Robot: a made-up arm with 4 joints.
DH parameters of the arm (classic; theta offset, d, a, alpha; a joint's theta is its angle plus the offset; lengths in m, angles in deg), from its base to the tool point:
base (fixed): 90 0.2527 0.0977 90
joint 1: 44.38 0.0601 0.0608 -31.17
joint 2: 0 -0.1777 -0.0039 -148.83
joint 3: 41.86 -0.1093 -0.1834 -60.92
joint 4: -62 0.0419 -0.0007 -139.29
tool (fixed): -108.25 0.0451 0 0
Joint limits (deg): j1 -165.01..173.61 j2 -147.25..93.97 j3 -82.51..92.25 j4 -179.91..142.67
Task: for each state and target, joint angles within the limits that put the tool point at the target. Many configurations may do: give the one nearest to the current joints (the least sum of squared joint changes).
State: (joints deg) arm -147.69 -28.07 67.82 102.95
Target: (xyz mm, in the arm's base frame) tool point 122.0 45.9 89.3
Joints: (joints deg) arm -128.87 -79.96 86.06 96.88
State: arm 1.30 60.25 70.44 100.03
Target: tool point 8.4 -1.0 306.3
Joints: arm 12.95 85.62 88.86 106.79
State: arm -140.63 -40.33 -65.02 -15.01
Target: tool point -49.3 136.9 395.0
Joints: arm -165.01 -49.91 -66.40 28.95
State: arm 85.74 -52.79 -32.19 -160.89
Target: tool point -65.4 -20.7 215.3
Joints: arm 71.35 -56.58 -6.98 -155.22
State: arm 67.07 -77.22 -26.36 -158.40
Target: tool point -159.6 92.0 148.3
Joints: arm 83.56 -85.14 -70.48 -160.08
